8 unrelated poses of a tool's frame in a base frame.
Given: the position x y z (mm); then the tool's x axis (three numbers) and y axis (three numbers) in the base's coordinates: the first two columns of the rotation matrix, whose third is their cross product.
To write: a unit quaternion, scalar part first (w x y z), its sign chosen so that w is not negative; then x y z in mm. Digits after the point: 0 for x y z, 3 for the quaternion.
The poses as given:
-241 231 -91 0.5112 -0.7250 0.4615 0.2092 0.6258 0.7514
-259 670 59 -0.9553 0.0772 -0.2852 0.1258 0.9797 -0.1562
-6 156 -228 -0.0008 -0.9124 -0.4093 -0.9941 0.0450 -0.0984
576 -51 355 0.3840 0.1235 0.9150 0.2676 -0.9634 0.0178
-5 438 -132 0.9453 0.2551 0.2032 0.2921 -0.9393 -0.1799
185 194 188 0.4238 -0.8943 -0.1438 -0.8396 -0.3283 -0.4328
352 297 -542 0.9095 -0.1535 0.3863 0.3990 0.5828 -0.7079
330 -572 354 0.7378 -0.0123 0.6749 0.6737 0.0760 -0.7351
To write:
0.808 0.322 -0.401 -0.289 -241 231 -91
0.140 0.052 0.985 -0.087 -259 670 59
0.185 -0.682 0.699 0.110 -6 156 -228
0.066 -0.829 -0.118 -0.542 576 -51 355
0.104 -0.981 -0.140 -0.089 -5 438 -132
0.227 -0.813 0.533 -0.060 185 194 188
0.878 -0.429 -0.143 -0.157 352 297 -542
0.685 -0.632 -0.262 -0.250 330 -572 354

